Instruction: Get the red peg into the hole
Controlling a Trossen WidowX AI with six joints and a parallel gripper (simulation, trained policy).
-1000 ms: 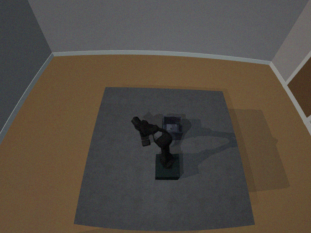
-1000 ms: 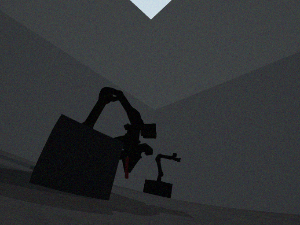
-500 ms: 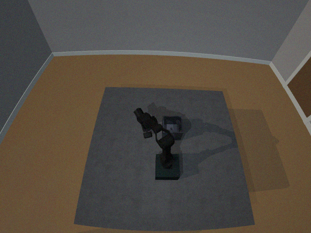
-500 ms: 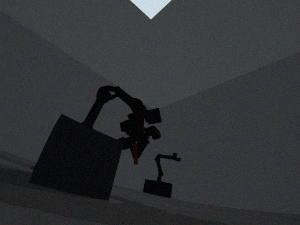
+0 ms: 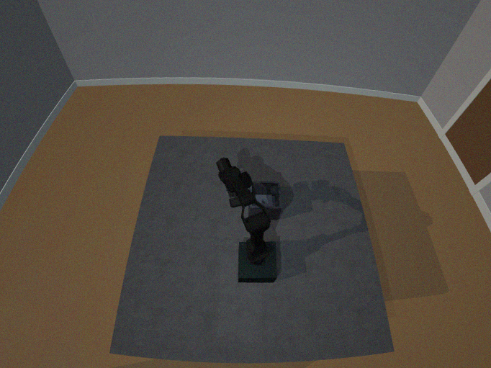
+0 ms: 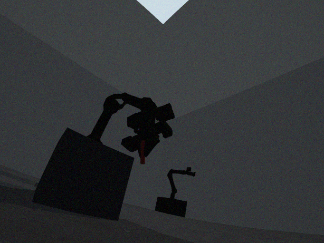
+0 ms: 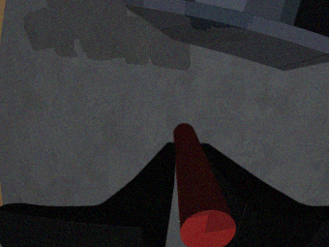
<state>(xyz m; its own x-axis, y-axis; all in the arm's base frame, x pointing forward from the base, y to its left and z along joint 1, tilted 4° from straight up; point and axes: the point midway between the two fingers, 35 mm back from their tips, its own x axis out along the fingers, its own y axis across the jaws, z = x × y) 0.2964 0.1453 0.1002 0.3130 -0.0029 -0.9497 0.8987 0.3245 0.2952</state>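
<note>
My gripper tip is now 160 mm to the left of the plate, 130 mm above it and 30 mm short of it. From my gripper tip the other things lie so: red peg 20 mm above.
</note>
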